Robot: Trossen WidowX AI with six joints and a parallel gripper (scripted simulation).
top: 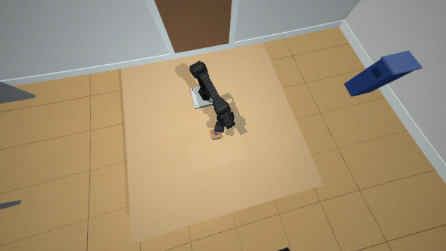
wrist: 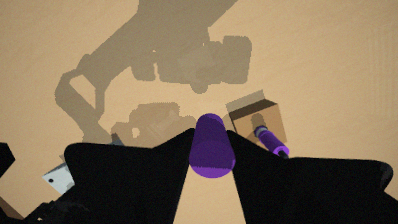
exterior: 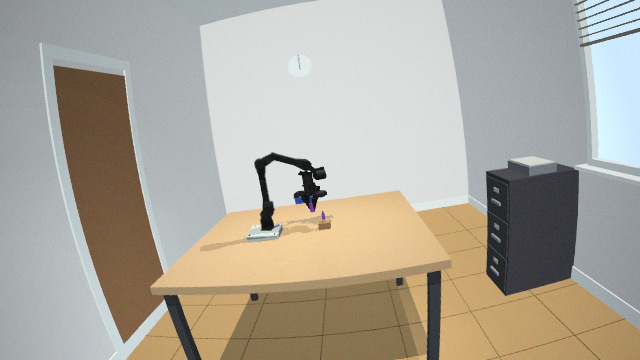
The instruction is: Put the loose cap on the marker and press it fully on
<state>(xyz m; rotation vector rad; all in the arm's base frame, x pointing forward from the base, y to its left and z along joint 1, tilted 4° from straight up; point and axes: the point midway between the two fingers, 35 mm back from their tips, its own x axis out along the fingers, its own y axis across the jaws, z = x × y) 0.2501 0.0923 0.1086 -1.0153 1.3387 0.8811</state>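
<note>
Right now the holder block is 60 mm ahead of my gripper tip, 50 mm to the right of it and 80 mm below it. Round my gripper tip: purple cap (10 mm above).
</note>
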